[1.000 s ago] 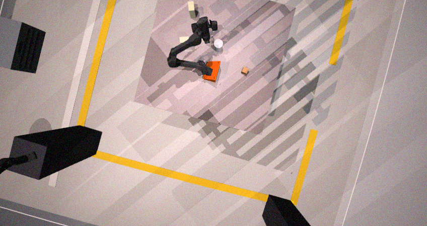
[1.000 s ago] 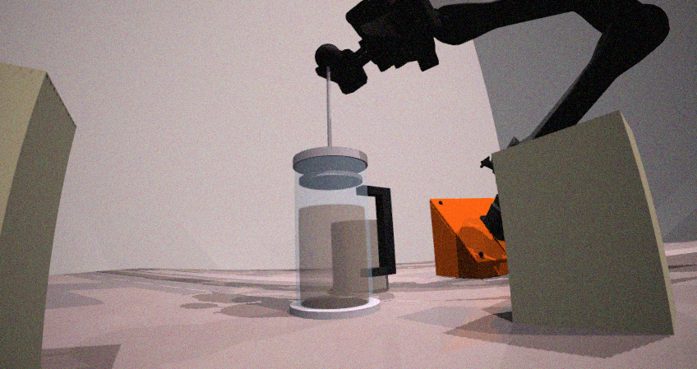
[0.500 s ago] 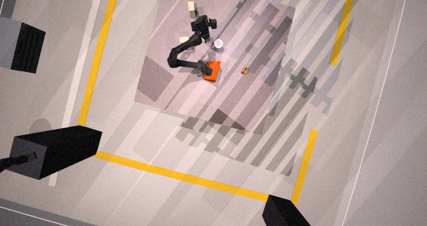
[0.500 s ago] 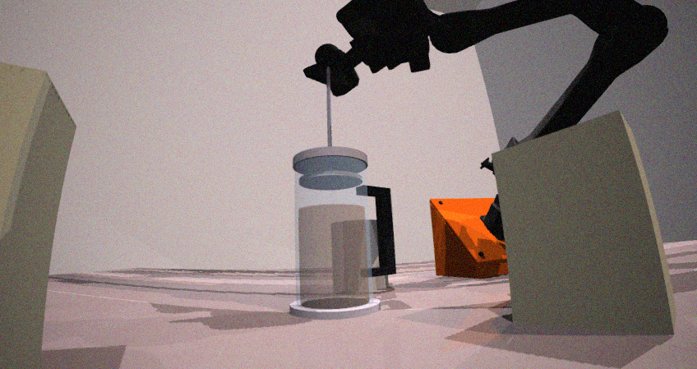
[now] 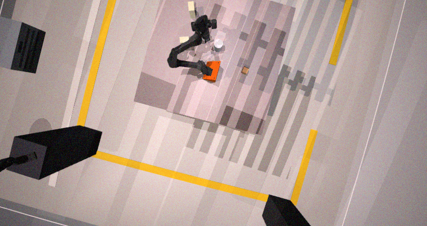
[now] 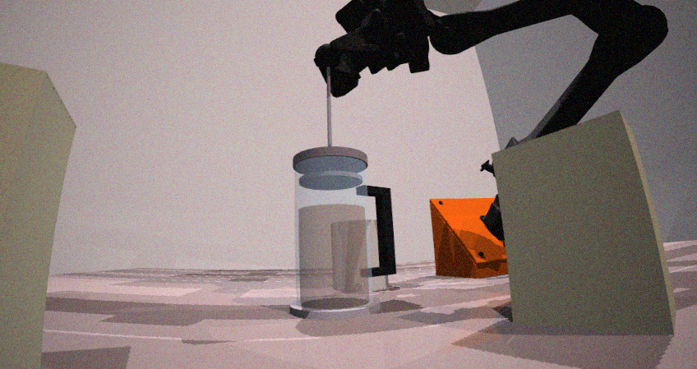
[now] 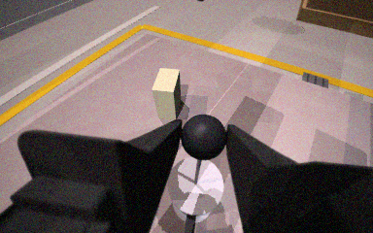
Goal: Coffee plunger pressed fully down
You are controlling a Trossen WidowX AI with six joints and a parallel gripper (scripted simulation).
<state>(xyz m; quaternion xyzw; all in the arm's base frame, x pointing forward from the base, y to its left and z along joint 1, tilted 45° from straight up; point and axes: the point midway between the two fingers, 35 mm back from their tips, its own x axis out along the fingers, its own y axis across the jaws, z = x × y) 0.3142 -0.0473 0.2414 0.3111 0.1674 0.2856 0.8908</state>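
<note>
Now: the glass coffee press 14 cm below my gripper tip, 2 cm behind it and 1 cm to the right of it. Round my gripper tip: brown box (46 cm to the right, 24 cm below, 22 cm behind).
</note>
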